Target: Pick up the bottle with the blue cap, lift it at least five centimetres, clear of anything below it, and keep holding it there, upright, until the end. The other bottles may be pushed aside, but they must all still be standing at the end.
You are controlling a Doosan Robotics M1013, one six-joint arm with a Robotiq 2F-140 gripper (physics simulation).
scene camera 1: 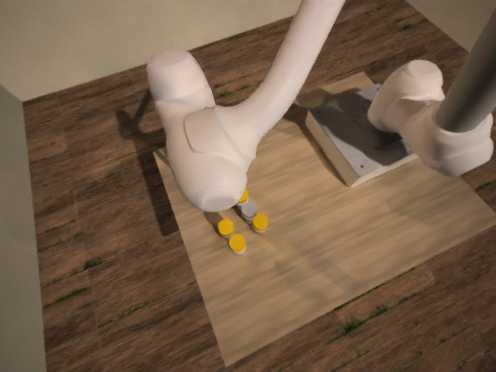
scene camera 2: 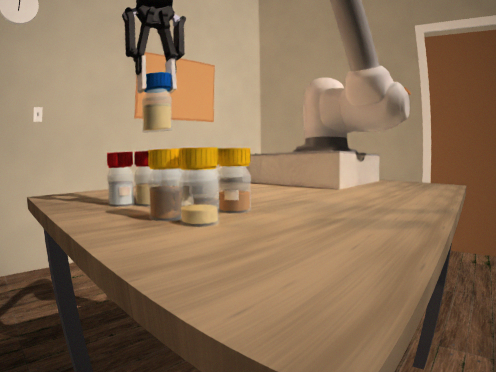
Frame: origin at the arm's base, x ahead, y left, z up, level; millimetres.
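Seen in the pictures: gripper, fingertip midpoint: (scene camera 2: 157, 90); arm's base, link origin: (scene camera 1: 381, 126).
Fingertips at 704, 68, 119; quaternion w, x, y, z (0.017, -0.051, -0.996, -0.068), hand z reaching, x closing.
Offsets run from my fingertips to a thing's top centre, as dx, dy, dz. Level surfaces: height alone.
The bottle with the blue cap @[-2, -2, +32] (scene camera 2: 157, 111) hangs upright in the air in the scene camera 2 view, its base above the tops of the other bottles with a gap. My gripper (scene camera 2: 158, 83) is shut on it at the cap, one finger on each side. Bottles with yellow caps @[+27, +81, -110] (scene camera 2: 164, 195) @[+11, +144, -110] (scene camera 2: 199, 192) @[-91, +109, -110] (scene camera 2: 234, 185) and two with red caps @[+35, -93, -110] (scene camera 2: 120, 185) @[-12, -57, -110] (scene camera 2: 142, 185) stand upright on the table. In the scene camera 1 view the arm hides my gripper and the held bottle; several yellow caps @[+28, +81, -110] (scene camera 1: 226, 227) @[+11, +144, -110] (scene camera 1: 237, 243) @[-91, +109, -110] (scene camera 1: 260, 222) @[-65, -14, -110] (scene camera 1: 243, 195) and a grey cap @[-71, +52, -110] (scene camera 1: 249, 210) show beside the arm.
The wooden table @[dz -215] (scene camera 1: 350, 235) (scene camera 2: 310, 260) carries the robot's pale base block (scene camera 1: 334, 150) (scene camera 2: 300, 170), well to the right of the bottles. The table's left edge runs near the bottles in the scene camera 1 view. Walls stand behind the table.
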